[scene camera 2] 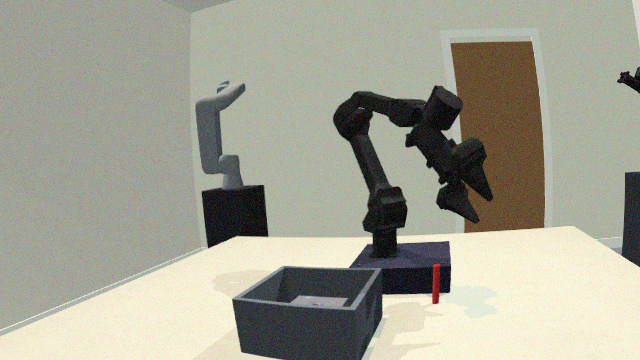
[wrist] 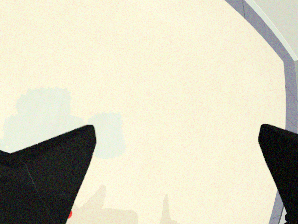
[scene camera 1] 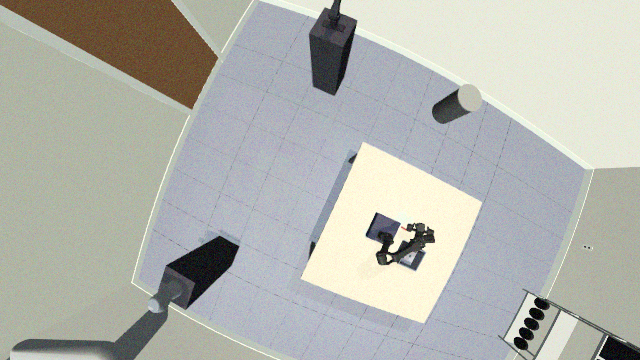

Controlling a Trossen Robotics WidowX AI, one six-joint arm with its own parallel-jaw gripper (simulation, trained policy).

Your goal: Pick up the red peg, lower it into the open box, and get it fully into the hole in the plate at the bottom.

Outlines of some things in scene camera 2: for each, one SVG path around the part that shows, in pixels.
My gripper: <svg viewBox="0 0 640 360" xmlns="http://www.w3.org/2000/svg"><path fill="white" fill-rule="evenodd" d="M435 140L425 151L426 166L428 169L433 168L439 175L438 182L441 186L446 182L448 183L448 185L438 191L437 206L441 209L457 213L474 224L479 222L478 214L476 214L468 198L469 188L466 189L463 182L488 202L493 200L492 192L483 171L483 161L487 158L483 143L474 137L470 137L459 145L455 143L453 138L448 140L444 137Z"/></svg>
A box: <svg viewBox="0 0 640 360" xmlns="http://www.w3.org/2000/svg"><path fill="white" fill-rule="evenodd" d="M232 299L238 340L240 341L242 353L279 360L361 360L383 314L382 268L281 266ZM291 302L297 296L348 298L349 307L296 304Z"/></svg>
